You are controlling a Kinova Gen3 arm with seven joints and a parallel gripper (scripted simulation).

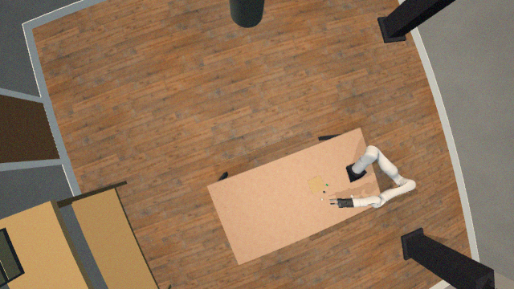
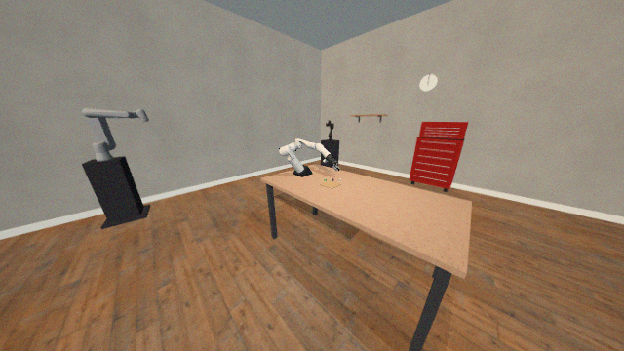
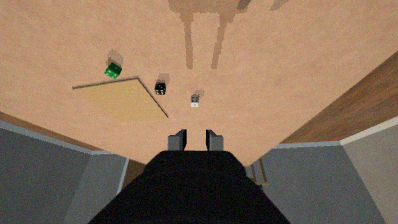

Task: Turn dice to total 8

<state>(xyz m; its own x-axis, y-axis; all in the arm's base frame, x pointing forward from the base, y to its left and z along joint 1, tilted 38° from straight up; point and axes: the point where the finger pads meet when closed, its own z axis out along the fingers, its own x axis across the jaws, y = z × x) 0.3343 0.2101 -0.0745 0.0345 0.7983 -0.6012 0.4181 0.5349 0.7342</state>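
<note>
Now: the white die 50 mm ahead of my hand, 10 mm to the right of it and 100 mm below it. Also, from my hand: black die: 10 mm ahead, 70 mm to the right, 100 mm below; green die: 30 mm behind, 130 mm to the right, 100 mm below; tan mat: 70 mm ahead, 160 mm to the right, 100 mm below.
</note>
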